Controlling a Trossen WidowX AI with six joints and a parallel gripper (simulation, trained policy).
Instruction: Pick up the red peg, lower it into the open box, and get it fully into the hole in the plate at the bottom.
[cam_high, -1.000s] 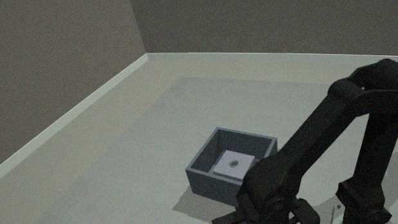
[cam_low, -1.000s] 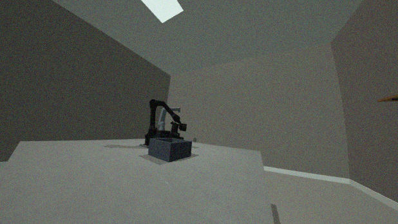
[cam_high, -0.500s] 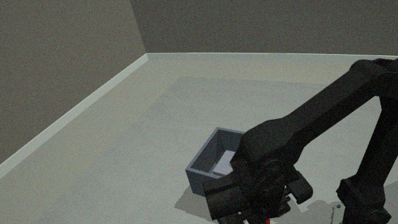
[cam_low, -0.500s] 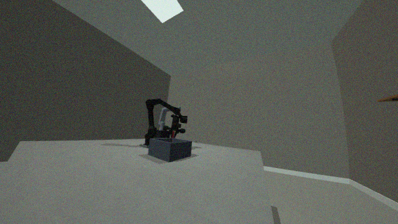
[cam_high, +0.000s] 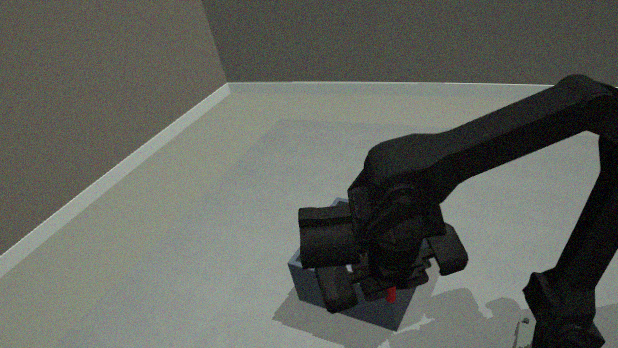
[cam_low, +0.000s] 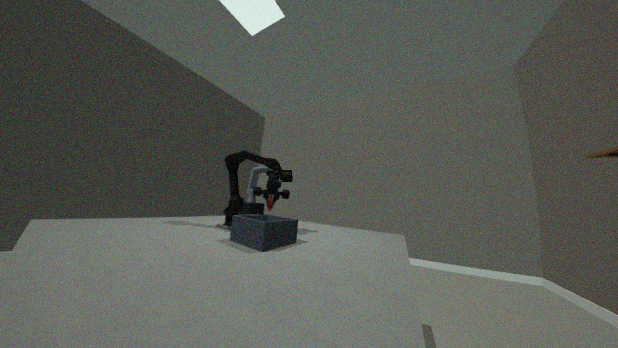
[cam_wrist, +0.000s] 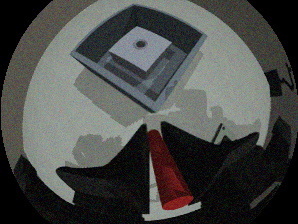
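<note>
The pale plate lies 90 mm ahead of my gripper tip, 120 mm to the right of it and 80 mm below it. Round my gripper tip: red peg 10 mm behind, 10 mm to the left, 30 mm above; then box 90 mm ahead, 120 mm to the right, 100 mm below.
</note>
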